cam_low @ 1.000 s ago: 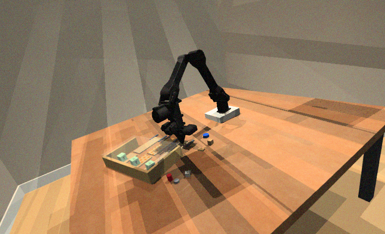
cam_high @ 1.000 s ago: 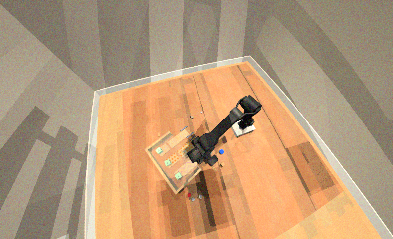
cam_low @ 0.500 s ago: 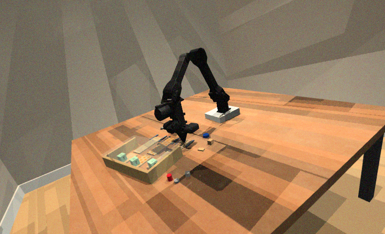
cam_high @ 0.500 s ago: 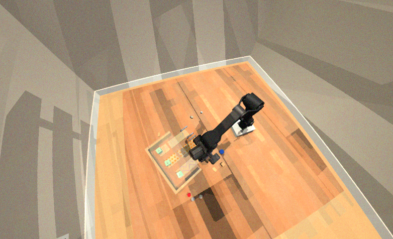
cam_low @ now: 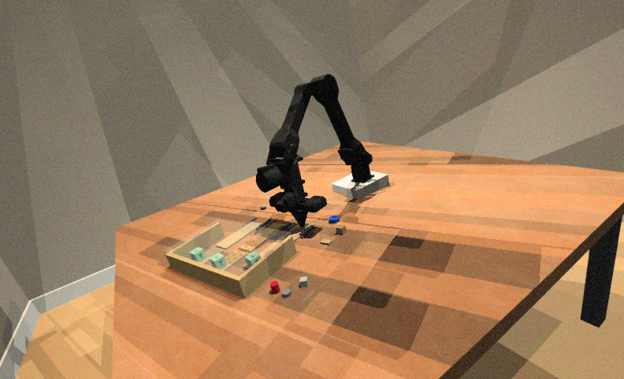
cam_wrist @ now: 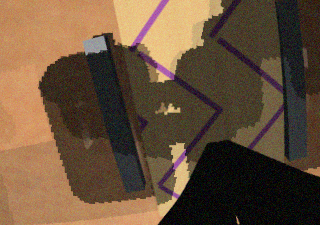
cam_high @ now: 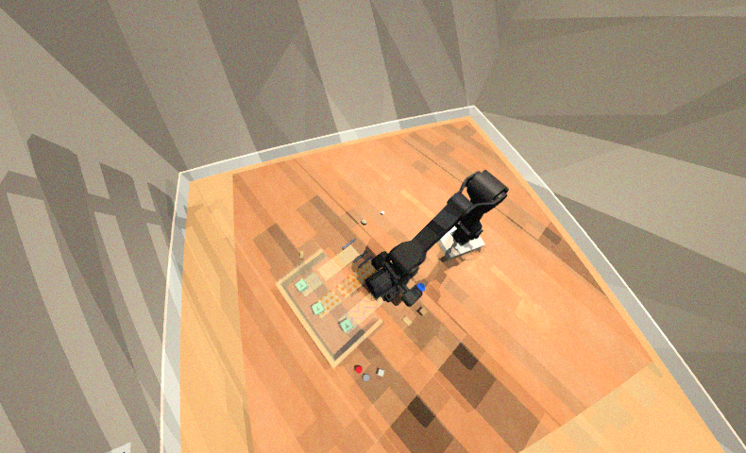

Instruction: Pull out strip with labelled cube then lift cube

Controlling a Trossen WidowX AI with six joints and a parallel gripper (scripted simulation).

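Now: gripper tip 80 mm past the blue disc and 60 mm to the right of it. Also, from my gripper tip: red cylinder: 230 mm ahead, 170 mm to the left, 10 mm above; orange-dotted strip: 100 mm ahead, 80 mm to the right.
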